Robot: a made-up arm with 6 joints. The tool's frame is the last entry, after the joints. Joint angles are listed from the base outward.
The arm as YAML. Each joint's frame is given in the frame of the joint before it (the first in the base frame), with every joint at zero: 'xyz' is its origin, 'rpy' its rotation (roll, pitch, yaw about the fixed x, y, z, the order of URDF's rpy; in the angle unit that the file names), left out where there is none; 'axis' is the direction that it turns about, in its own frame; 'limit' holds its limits. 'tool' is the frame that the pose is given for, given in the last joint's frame.
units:
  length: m
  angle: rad
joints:
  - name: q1
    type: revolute
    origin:
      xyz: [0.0, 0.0, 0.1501]
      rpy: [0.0, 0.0, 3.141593]
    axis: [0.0, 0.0, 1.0]
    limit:
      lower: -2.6
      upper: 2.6
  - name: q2
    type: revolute
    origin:
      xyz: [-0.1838, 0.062, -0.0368]
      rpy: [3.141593, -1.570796, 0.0]
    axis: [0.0, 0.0, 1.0]
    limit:
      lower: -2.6
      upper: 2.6
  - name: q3
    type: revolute
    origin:
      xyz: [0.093, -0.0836, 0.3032]
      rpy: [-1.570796, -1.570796, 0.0]
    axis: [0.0, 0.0, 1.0]
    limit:
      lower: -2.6
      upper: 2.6
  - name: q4
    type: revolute
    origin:
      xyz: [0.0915, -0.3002, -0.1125]
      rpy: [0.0, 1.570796, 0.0]
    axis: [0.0, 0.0, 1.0]
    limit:
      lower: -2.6
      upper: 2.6
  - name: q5
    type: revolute
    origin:
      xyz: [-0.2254, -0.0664, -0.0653]
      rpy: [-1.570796, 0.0, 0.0]
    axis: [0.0, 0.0, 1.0]
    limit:
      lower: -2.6
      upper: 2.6
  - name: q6
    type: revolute
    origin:
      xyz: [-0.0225, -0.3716, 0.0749]
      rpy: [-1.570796, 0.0, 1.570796]
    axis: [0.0, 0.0, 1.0]
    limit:
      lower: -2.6
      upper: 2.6
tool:
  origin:
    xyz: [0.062, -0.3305, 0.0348]
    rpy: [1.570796, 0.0, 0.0]
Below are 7 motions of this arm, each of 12 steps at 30 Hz.
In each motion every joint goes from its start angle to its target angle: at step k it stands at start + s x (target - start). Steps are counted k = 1, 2, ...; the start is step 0. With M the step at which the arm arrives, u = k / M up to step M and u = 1 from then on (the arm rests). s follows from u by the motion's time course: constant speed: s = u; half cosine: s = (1 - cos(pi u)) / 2; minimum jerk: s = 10 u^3 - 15 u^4 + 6 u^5.
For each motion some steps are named. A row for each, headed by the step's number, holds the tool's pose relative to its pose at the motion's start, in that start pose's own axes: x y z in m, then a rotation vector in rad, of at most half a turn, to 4 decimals.
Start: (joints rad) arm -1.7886 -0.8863 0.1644 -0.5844 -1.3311 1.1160
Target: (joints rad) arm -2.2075 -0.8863 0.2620 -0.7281 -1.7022 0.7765
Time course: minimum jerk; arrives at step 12
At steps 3, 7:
3: -0.0093 -0.0028 0.0040 0.0598 -0.0237 0.0121
7: -0.0543 -0.0283 0.0234 0.3709 -0.1186 0.0422

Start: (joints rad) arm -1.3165 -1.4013 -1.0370 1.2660 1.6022 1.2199
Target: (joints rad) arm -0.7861 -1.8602 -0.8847 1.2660 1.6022 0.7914
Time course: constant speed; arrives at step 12
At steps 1, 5, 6, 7, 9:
1: -0.0196 0.0192 0.0082 -0.0260 -0.0624 0.0574
5: -0.1080 0.0789 0.0217 -0.1075 -0.3002 0.3020
6: -0.1314 0.0887 0.0208 -0.1218 -0.3562 0.3667
7: -0.1548 0.0963 0.0185 -0.1335 -0.4107 0.4326
9: -0.2008 0.1045 0.0104 -0.1489 -0.5146 0.5682

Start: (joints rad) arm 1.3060 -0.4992 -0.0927 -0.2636 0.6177 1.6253
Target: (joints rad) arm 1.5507 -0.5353 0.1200 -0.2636 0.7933 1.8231
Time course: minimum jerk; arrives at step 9
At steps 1, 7, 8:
1: 0.0002 0.0003 -0.0012 -0.0035 0.0054 0.0028
7: -0.0086 0.0146 -0.1152 -0.3060 0.4270 0.2083
8: -0.0112 0.0144 -0.1243 -0.3292 0.4564 0.2216

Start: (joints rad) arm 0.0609 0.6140 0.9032 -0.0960 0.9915 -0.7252
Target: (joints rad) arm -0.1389 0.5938 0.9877 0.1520 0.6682 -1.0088
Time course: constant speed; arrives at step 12
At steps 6, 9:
6: 0.0257 0.1473 -0.0036 -0.1156 -0.0397 -0.1765
9: 0.0487 0.2212 -0.0095 -0.1810 -0.0555 -0.2513

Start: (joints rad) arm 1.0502 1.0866 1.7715 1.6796 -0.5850 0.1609
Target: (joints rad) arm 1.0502 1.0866 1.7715 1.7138 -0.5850 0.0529
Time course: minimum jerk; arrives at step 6
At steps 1, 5, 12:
1: -0.0014 0.0003 -0.0003 -0.0010 -0.0045 -0.0002
5: -0.0383 0.0090 -0.0106 -0.0274 -0.1224 -0.0030
12: -0.0397 0.0093 -0.0111 -0.0284 -0.1269 -0.0030

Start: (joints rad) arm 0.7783 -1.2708 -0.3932 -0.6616 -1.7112 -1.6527
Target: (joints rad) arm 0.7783 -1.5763 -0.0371 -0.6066 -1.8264 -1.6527
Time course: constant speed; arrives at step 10
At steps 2, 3, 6, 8, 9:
2: 0.0185 0.0489 -0.0084 -0.0791 0.0392 0.0565
3: 0.0264 0.0724 -0.0142 -0.1170 0.0587 0.0862
6: 0.0445 0.1388 -0.0361 -0.2243 0.1171 0.1810
8: 0.0518 0.1790 -0.0538 -0.2901 0.1554 0.2486
9: 0.0540 0.1978 -0.0632 -0.3211 0.1744 0.2837

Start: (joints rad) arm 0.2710 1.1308 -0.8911 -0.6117 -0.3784 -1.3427
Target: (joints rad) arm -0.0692 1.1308 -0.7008 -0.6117 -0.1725 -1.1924
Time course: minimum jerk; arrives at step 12
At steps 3, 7, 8, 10, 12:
3: 0.0261 0.0146 0.0038 -0.0213 0.0457 0.0196
7: 0.1652 0.1043 0.0016 -0.1391 0.2947 0.1028
8: 0.1992 0.1290 -0.0054 -0.1696 0.3578 0.1179
10: 0.2417 0.1614 -0.0180 -0.2091 0.4389 0.1338
12: 0.2502 0.1680 -0.0211 -0.2172 0.4555 0.1366

